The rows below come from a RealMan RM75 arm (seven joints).
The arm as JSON. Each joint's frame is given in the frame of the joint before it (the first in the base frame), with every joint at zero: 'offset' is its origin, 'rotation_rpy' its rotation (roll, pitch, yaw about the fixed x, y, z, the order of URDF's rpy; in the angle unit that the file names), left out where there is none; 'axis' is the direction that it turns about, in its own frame. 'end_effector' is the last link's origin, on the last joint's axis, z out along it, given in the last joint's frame.
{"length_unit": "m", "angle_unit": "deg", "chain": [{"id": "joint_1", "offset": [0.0, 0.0, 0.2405], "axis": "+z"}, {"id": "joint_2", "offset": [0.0, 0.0, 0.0], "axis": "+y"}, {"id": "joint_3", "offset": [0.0, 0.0, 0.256], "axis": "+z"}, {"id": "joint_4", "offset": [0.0, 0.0, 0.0], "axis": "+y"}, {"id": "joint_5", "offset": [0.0, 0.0, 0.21], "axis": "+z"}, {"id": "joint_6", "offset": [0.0, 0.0, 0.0], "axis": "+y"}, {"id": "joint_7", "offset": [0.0, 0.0, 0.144], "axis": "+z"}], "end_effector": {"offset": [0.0, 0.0, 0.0]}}
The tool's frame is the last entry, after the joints.
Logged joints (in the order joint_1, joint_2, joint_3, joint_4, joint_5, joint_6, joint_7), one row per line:
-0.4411 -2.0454 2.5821 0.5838 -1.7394 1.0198 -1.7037
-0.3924 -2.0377 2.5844 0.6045 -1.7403 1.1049 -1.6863
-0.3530 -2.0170 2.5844 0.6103 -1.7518 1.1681 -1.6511
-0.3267 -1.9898 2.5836 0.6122 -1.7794 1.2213 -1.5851
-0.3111 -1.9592 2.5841 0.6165 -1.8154 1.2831 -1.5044
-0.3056 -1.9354 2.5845 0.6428 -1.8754 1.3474 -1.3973
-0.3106 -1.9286 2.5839 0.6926 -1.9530 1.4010 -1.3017
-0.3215 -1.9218 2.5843 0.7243 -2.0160 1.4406 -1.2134
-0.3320 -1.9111 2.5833 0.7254 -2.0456 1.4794 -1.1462
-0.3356 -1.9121 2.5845 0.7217 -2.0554 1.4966 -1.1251
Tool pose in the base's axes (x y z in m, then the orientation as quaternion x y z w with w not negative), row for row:
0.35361 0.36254 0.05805 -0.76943 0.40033 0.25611 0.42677
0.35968 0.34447 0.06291 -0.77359 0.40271 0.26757 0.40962
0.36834 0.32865 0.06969 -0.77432 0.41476 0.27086 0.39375
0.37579 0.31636 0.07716 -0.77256 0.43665 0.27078 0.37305
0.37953 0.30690 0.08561 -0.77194 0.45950 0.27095 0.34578
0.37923 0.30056 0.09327 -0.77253 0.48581 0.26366 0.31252
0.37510 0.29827 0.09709 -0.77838 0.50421 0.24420 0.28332
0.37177 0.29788 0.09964 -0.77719 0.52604 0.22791 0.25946
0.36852 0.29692 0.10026 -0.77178 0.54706 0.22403 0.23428
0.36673 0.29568 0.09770 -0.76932 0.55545 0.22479 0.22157
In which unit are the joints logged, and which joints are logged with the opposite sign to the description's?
The joints are logged in radians. Opposite sign: joint_1, joint_2.
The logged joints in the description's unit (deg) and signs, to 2 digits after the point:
25.27 117.19 147.94 33.45 -99.66 58.43 -97.61
22.48 116.75 148.08 34.64 -99.71 63.31 -96.62
20.23 115.57 148.08 34.97 -100.37 66.93 -94.60
18.72 114.01 148.03 35.08 -101.95 69.98 -90.82
17.82 112.25 148.06 35.32 -104.01 73.52 -86.20
17.51 110.89 148.08 36.83 -107.45 77.20 -80.06
17.80 110.50 148.05 39.68 -111.90 80.27 -74.58
18.42 110.11 148.07 41.50 -115.51 82.54 -69.52
19.02 109.50 148.01 41.56 -117.20 84.76 -65.67
19.23 109.56 148.08 41.35 -117.77 85.75 -64.46

